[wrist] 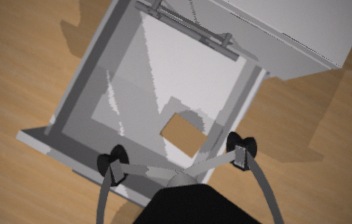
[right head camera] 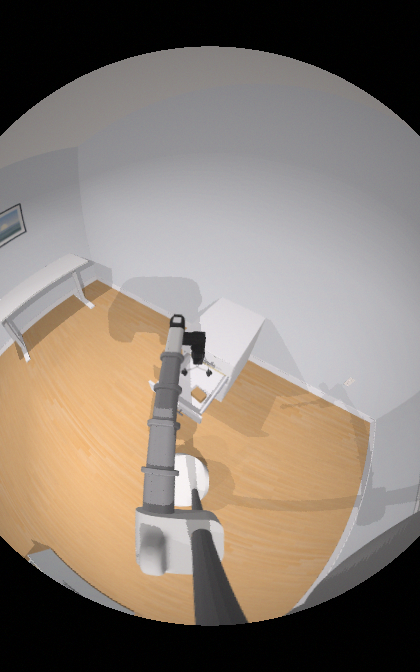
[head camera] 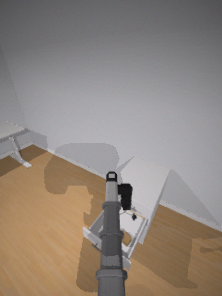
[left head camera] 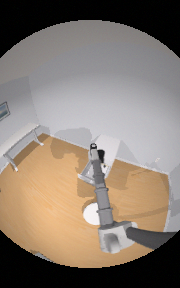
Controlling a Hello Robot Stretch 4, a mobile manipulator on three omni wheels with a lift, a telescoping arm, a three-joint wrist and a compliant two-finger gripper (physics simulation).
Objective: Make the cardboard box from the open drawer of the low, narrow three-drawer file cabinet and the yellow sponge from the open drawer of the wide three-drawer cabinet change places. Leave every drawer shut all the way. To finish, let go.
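Note:
The low, narrow file cabinet [head camera: 145,182] [left head camera: 111,144] [right head camera: 232,327] [wrist: 310,25] stands against the wall with a drawer [right head camera: 194,411] [wrist: 35,142] pulled out. The brown cardboard box [head camera: 126,237] [right head camera: 198,394] [wrist: 184,135] lies on the drawer's floor, near one side wall. My gripper [right head camera: 197,372] [wrist: 177,151] is open and empty, pointing down above the drawer. In the wrist view its fingertips appear either side of the box and nearer the drawer front, apart from the box. The arm partly hides the drawer in the head view. The yellow sponge does not show.
Part of a grey cabinet top [right head camera: 80,582] shows at the lower left edge of the right head view. A white table [head camera: 10,130] [left head camera: 21,137] [right head camera: 45,285] stands along the left wall. A closed drawer's handle [wrist: 190,31] sits above the open drawer. My white base [left head camera: 91,214] [right head camera: 192,480] is below the arm.

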